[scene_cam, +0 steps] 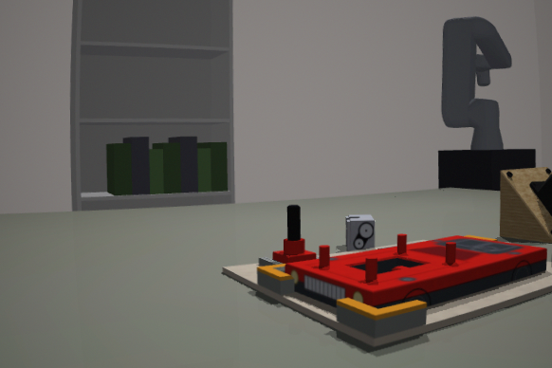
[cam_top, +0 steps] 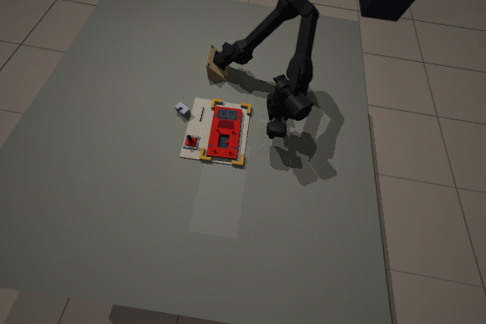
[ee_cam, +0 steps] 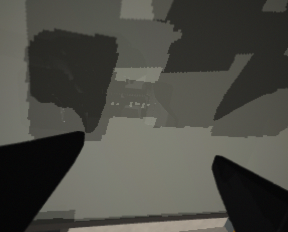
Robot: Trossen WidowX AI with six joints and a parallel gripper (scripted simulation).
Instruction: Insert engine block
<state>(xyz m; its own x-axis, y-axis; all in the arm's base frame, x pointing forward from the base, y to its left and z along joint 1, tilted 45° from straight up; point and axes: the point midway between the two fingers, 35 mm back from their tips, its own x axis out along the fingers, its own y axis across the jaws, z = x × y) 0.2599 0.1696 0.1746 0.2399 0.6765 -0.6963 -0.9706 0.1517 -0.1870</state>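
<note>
Now: gripper tip 20 mm past the grey engine block and 350 mm to the left of it.
</note>
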